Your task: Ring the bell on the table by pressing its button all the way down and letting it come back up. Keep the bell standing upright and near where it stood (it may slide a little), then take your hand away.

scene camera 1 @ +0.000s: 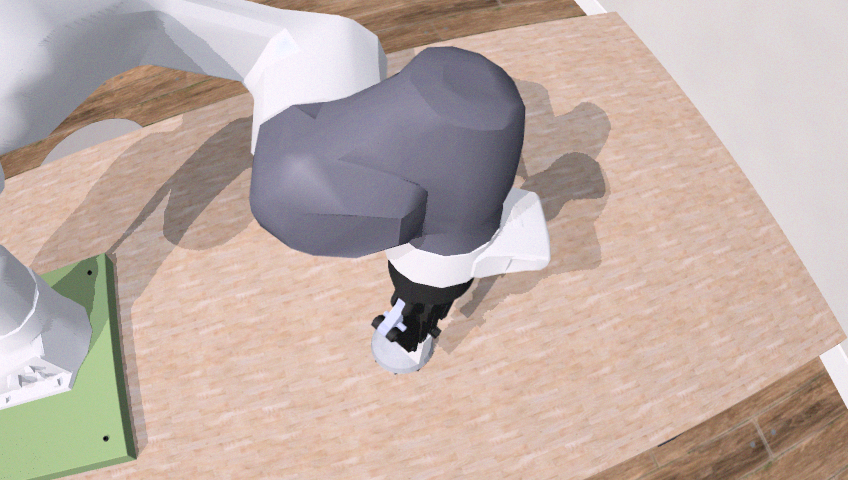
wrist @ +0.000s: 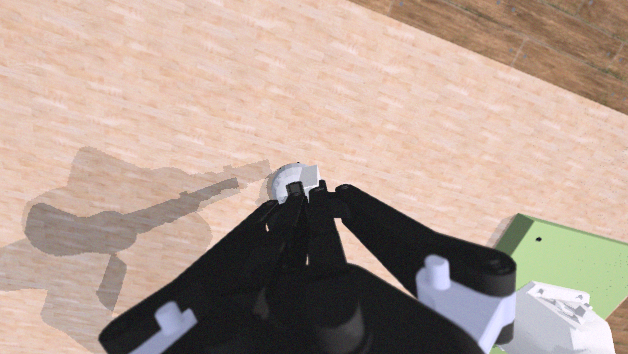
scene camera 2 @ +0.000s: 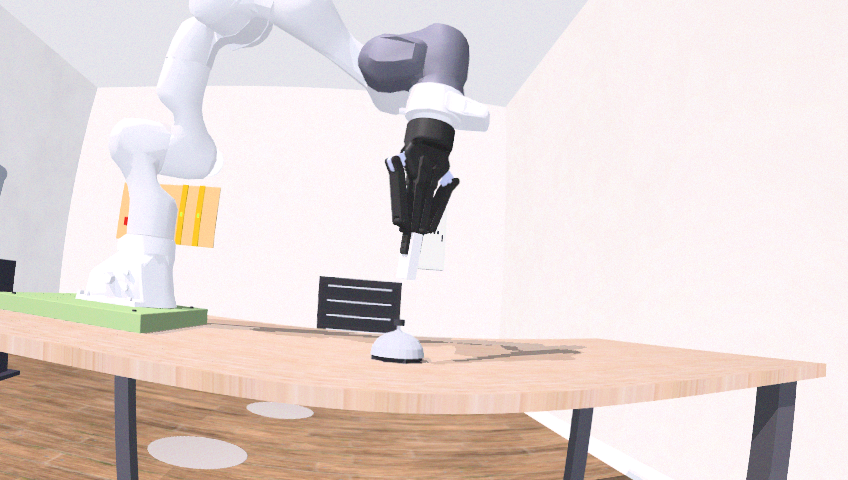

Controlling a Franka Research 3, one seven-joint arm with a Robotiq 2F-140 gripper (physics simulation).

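Note:
The bell (scene camera 1: 397,359) (scene camera 2: 396,346) (wrist: 282,184) is a light grey dome on a black base. It stands upright on the table (scene camera 1: 267,380) (scene camera 2: 285,368) (wrist: 200,90). Its small dark button (scene camera 2: 399,322) stands up at the top of the dome in scene camera 2. My gripper (scene camera 2: 408,261) (wrist: 312,178) is shut with nothing between the fingers. It points down above the bell, and a gap shows between its pale fingertips and the button in scene camera 2. The gripper and fingers hide the button in scene camera 1 and the wrist view.
The green base plate (scene camera 1: 119,380) (scene camera 2: 142,321) (wrist: 565,250) carries the arm's foot at the left in the scene views. A dark slatted object (scene camera 2: 358,315) shows behind the table. The arm's shadow falls across the table beside the bell.

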